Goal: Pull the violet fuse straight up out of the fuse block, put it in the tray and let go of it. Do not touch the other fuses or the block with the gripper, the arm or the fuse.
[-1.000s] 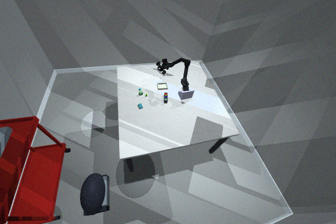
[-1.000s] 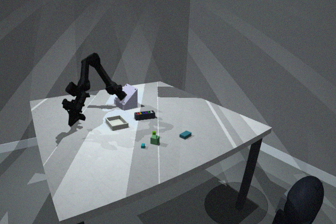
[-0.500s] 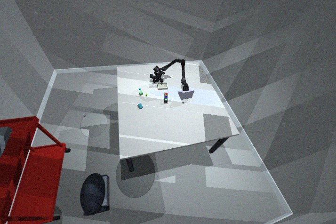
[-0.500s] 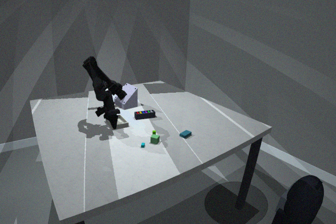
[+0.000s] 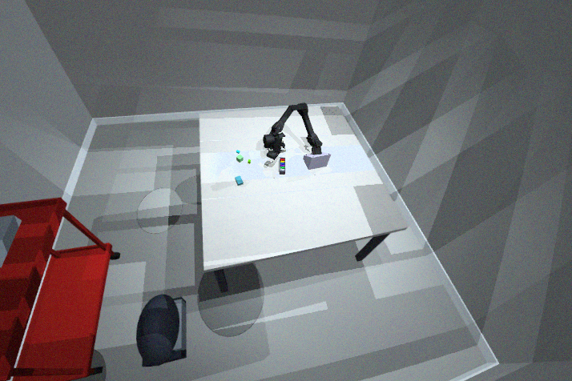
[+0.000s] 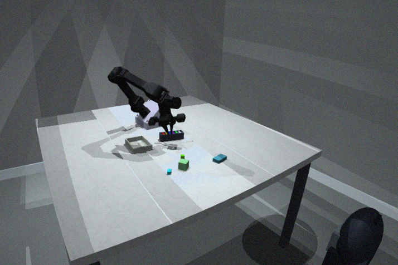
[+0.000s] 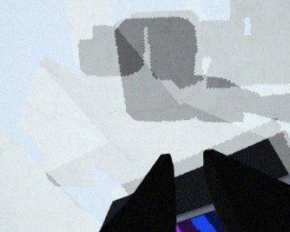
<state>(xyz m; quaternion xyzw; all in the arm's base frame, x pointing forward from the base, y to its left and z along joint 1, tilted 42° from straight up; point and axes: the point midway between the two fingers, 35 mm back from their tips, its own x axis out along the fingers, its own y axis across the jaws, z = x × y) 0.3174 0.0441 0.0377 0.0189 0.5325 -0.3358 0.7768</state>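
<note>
The shallow grey tray lies 16 cm to the right of my gripper tip, 5 cm below it and 4 cm behind it.
</note>
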